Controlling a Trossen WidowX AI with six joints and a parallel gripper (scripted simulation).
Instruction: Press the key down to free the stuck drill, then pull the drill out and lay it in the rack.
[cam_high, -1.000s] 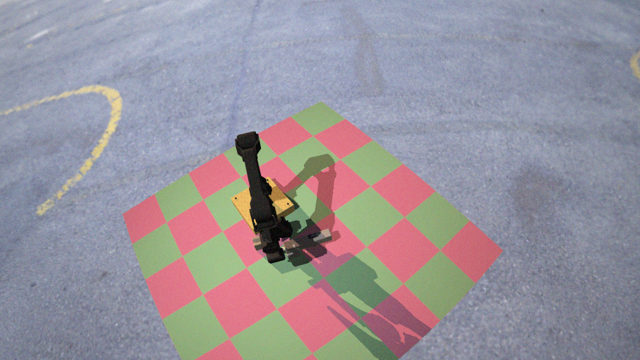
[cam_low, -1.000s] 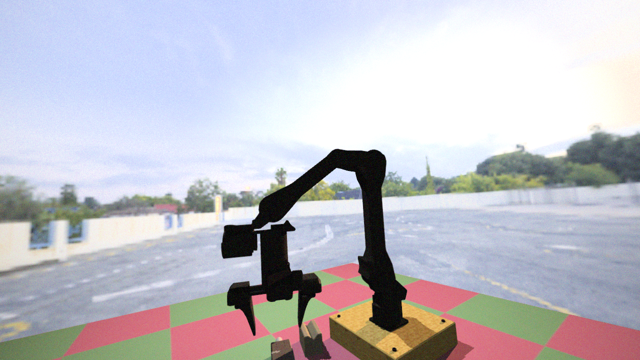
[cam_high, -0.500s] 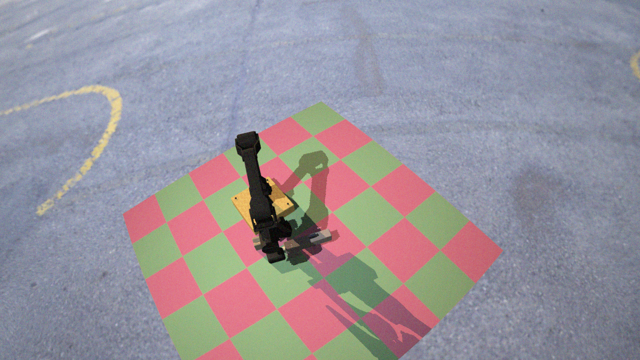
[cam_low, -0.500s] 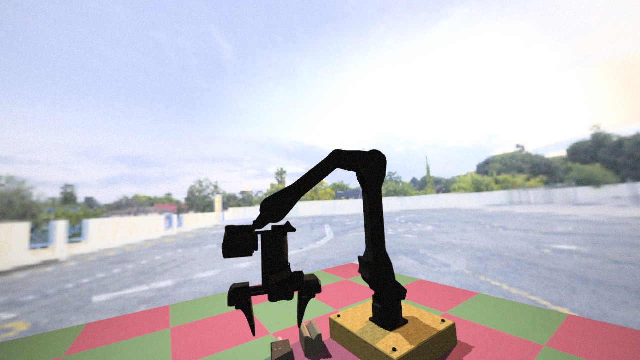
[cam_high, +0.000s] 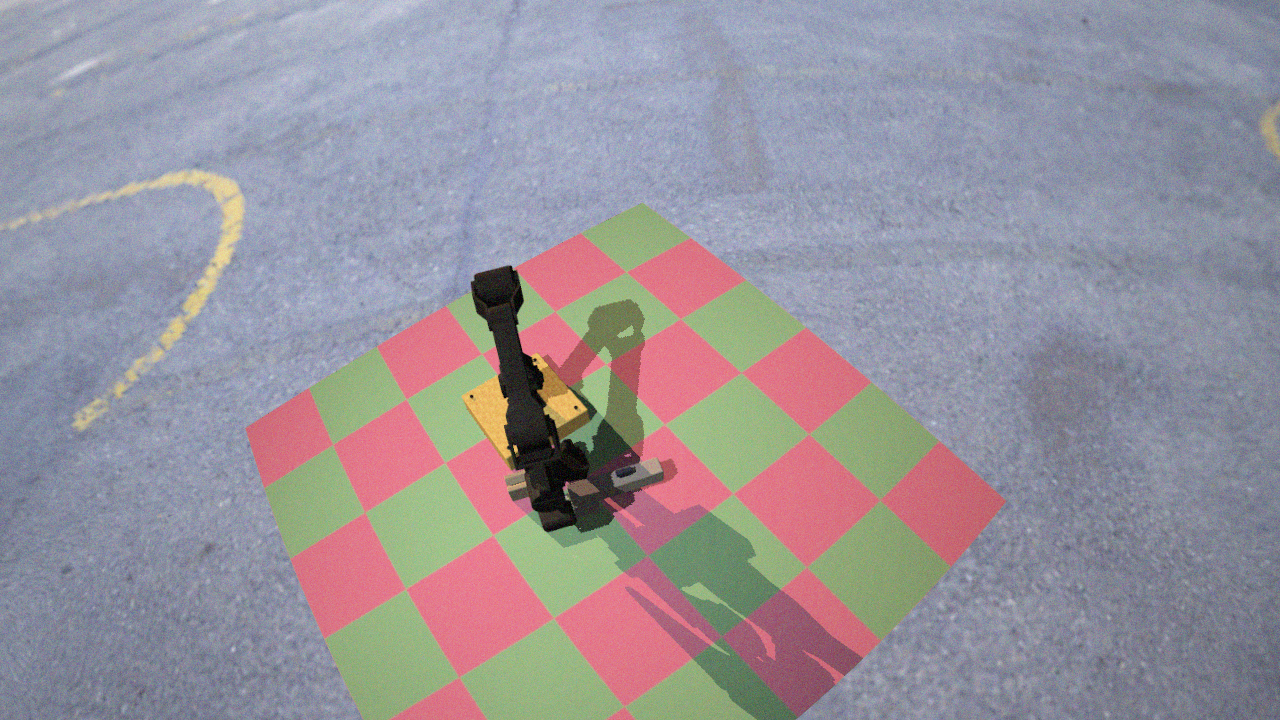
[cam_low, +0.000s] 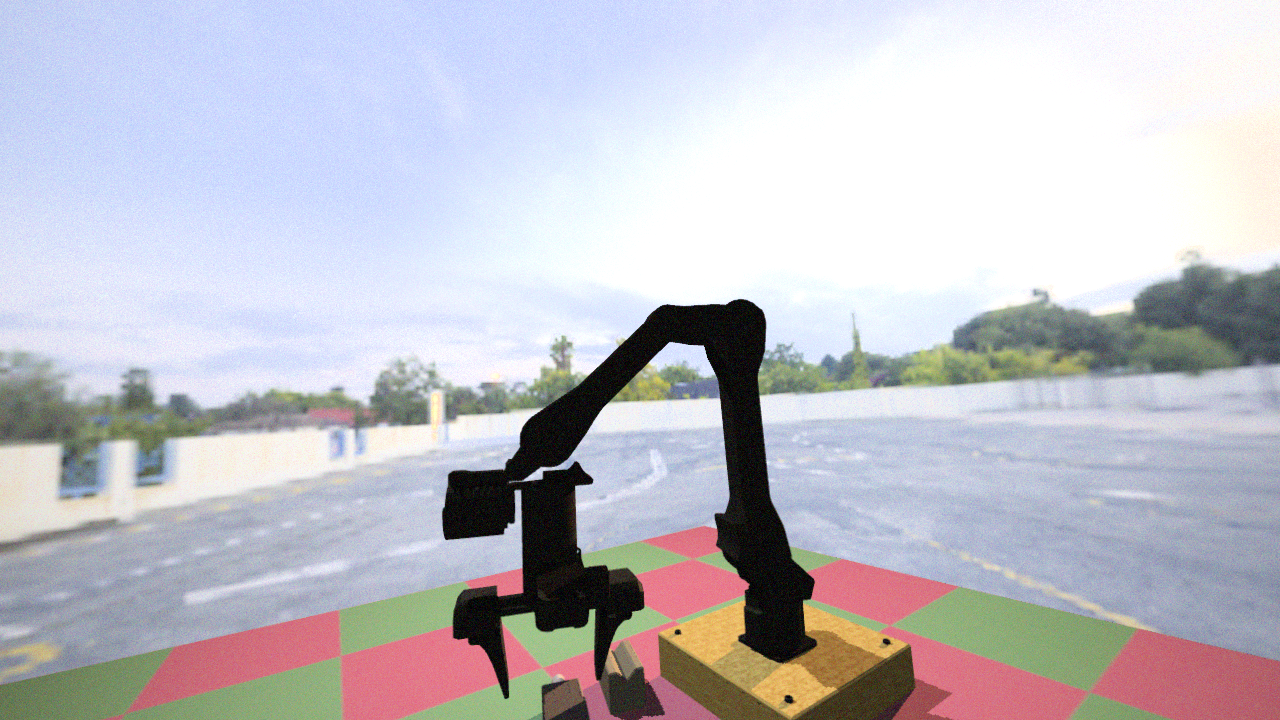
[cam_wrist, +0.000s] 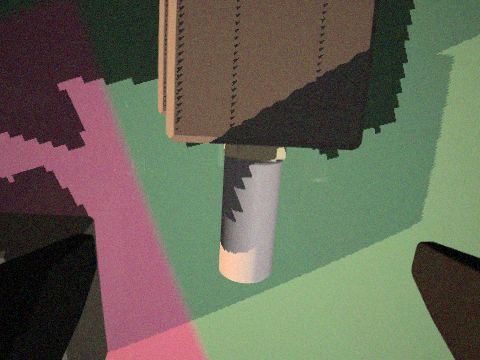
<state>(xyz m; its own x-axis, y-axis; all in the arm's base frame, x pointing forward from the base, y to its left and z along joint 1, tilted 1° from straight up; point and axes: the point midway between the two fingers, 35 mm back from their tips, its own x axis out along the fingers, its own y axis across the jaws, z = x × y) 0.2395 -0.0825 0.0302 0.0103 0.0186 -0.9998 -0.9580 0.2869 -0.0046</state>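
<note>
Now: the drill 6 cm to the left of my gripper tip and 1 cm ahead of it. The rest, counted from my gripper tip: dark key 14 cm to the left, 4 cm ahead, 1 cm above; then notched rack 9 cm behind, 3 cm below, 2 cm to the right; then long grey block 12 cm to the left, 3 cm ahead.
</note>
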